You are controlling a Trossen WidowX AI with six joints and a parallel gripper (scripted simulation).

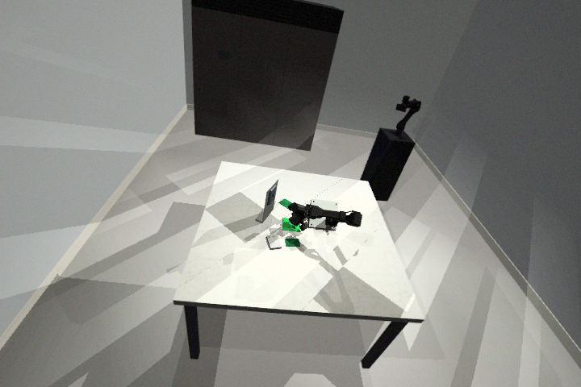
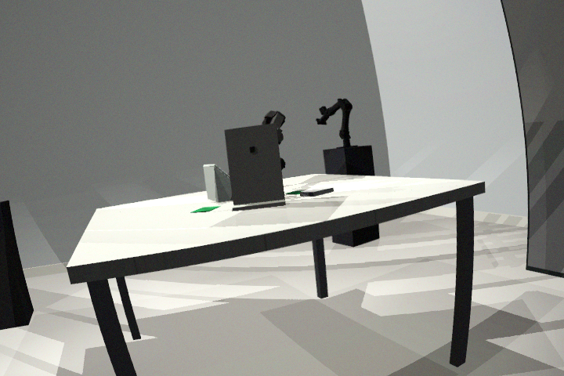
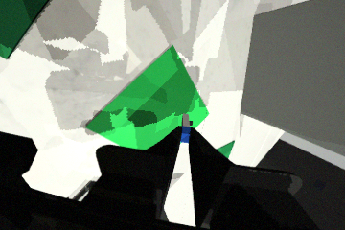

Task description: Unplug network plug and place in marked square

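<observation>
The bright green square is 40 mm below my gripper tip and 10 mm behind it. From my gripper tip the other things lie so: flat grey device: 170 mm to the left, 120 mm ahead, 30 mm below; upright socket panel: 160 mm ahead, 80 mm to the right, 80 mm above; blue network plug: right at my gripper tip.
</observation>
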